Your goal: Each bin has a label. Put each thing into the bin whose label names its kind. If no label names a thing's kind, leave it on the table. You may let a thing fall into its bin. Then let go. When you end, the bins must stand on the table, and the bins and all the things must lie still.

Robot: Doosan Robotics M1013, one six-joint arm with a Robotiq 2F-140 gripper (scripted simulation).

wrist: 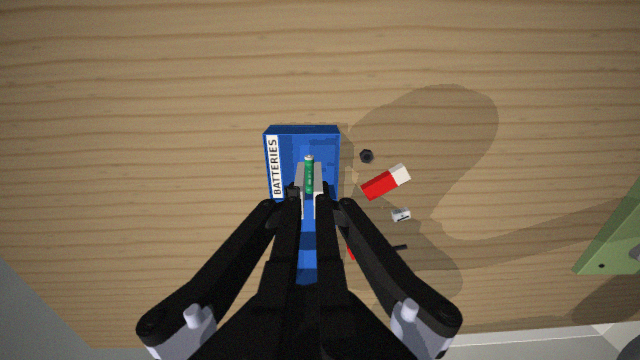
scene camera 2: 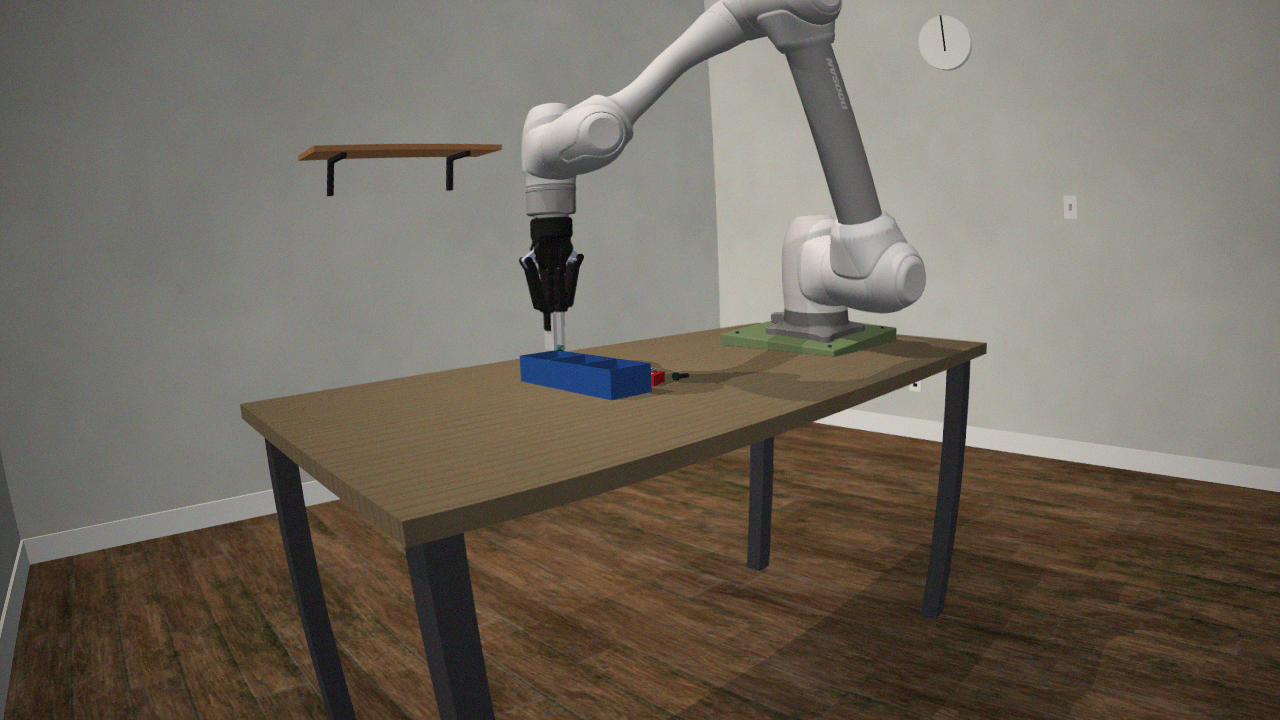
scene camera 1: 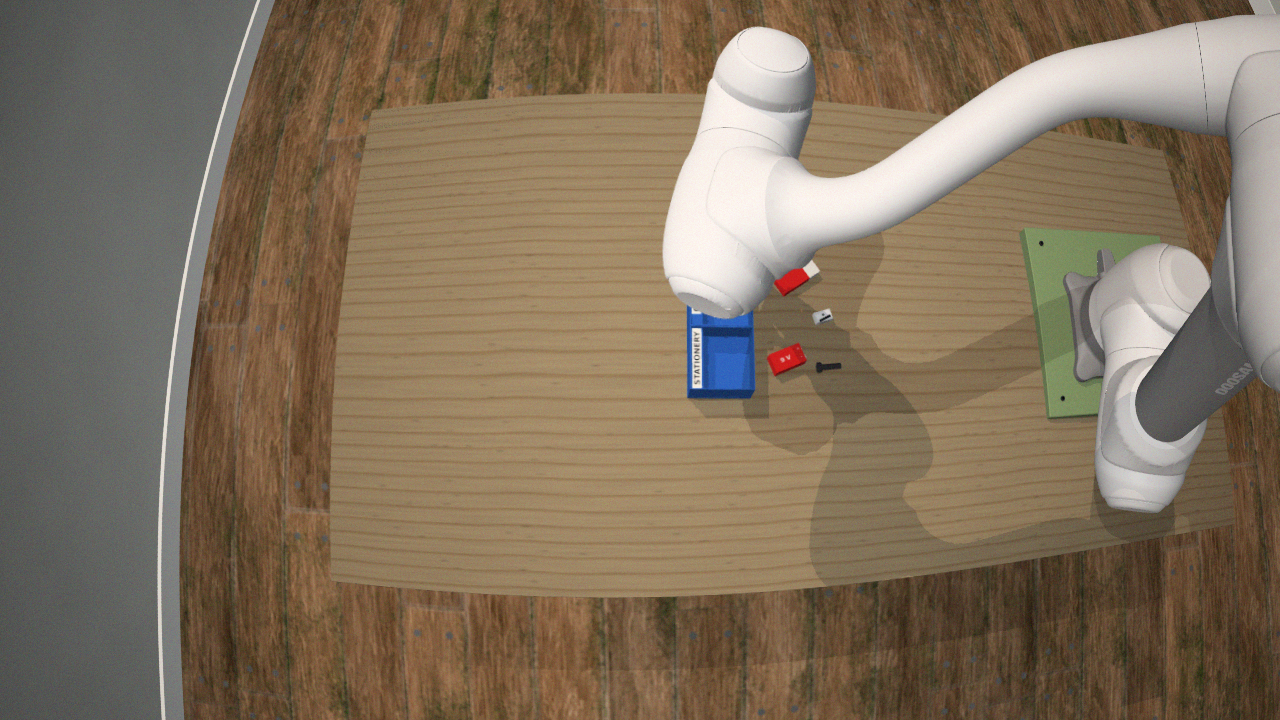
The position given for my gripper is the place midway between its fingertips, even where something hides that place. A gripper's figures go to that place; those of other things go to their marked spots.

Labels:
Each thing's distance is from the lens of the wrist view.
my gripper (wrist: 309, 173): 0.23 m
blue bin (wrist: 284, 145): 0.27 m

